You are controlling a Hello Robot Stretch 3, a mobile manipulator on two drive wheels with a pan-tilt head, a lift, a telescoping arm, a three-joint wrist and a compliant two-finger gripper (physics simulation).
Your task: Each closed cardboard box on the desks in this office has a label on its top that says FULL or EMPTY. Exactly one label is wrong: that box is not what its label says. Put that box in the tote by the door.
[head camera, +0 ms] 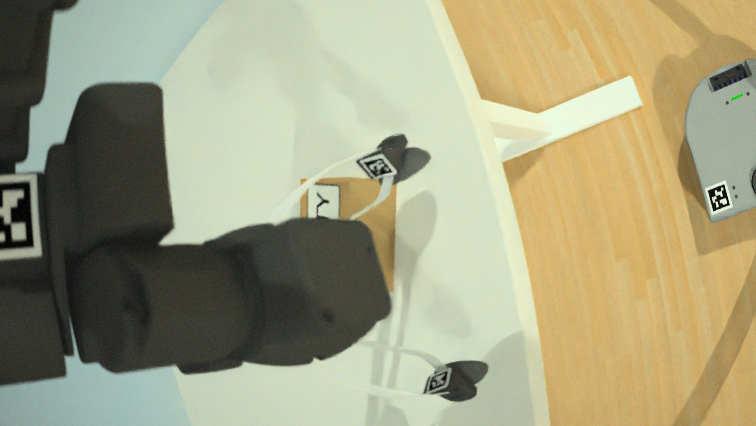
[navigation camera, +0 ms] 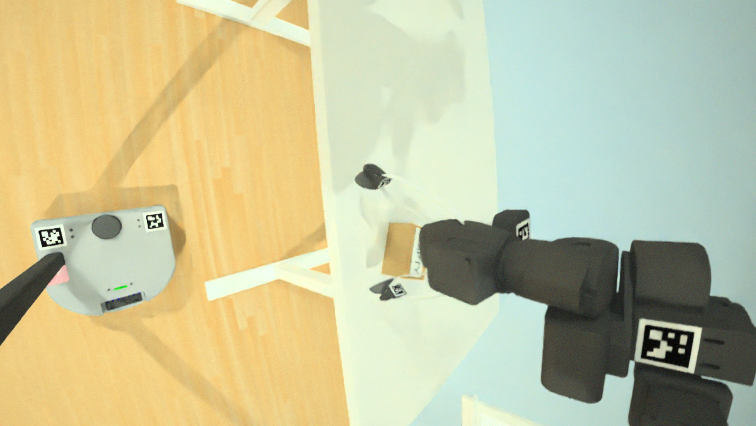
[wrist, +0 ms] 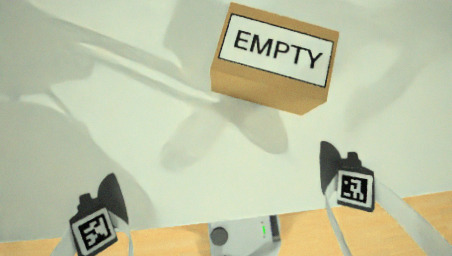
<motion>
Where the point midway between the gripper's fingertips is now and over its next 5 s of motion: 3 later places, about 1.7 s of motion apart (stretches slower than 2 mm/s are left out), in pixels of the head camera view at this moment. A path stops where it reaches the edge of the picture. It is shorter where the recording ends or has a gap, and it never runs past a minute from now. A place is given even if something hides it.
My gripper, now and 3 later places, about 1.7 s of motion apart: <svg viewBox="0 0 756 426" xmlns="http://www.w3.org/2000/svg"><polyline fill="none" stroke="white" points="445,272 336,304 327,279 321,279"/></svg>
</motion>
